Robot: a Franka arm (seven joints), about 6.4 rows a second.
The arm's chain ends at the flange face. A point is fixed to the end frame.
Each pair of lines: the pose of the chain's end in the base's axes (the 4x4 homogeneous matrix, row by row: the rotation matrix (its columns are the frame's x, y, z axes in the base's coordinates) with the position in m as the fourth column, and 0 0 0 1 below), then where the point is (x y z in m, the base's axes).
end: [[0.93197, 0.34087, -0.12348, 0.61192], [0.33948, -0.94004, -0.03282, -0.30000], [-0.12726, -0.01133, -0.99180, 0.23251], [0, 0, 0, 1]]
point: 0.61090 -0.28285 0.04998
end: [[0.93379, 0.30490, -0.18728, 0.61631], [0.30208, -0.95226, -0.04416, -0.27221], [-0.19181, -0.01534, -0.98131, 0.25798], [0, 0, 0, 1]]
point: 0.60434 -0.25798 0.07559
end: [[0.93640, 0.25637, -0.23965, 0.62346], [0.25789, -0.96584, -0.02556, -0.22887], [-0.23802, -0.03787, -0.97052, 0.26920], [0, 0, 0, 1]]
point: 0.60280 -0.21233 0.08778
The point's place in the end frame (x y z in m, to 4 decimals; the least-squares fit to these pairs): 0.0281 -0.0144 0.1806
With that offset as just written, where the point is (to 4 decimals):
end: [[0.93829, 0.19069, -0.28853, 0.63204], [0.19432, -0.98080, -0.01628, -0.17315], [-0.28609, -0.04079, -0.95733, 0.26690], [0, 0, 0, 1]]
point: 0.6036 -0.1565 0.0866
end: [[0.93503, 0.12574, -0.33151, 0.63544], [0.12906, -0.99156, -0.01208, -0.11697], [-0.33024, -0.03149, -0.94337, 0.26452], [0, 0, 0, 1]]
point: 0.6000 -0.1012 0.0853
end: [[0.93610, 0.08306, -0.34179, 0.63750], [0.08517, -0.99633, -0.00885, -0.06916], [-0.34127, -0.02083, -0.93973, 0.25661], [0, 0, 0, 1]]
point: 0.6009 -0.0540 0.0776
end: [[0.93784, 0.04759, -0.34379, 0.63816], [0.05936, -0.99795, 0.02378, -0.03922], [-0.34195, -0.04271, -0.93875, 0.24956], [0, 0, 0, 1]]
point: 0.6017 -0.0189 0.0710
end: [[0.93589, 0.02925, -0.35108, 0.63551], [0.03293, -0.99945, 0.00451, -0.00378], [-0.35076, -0.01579, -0.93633, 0.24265], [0, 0, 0, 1]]
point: 0.5980 0.0124 0.0639
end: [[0.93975, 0.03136, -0.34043, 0.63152], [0.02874, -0.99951, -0.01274, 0.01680], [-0.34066, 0.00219, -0.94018, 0.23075], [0, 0, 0, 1]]
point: 0.5960 0.0297 0.0513
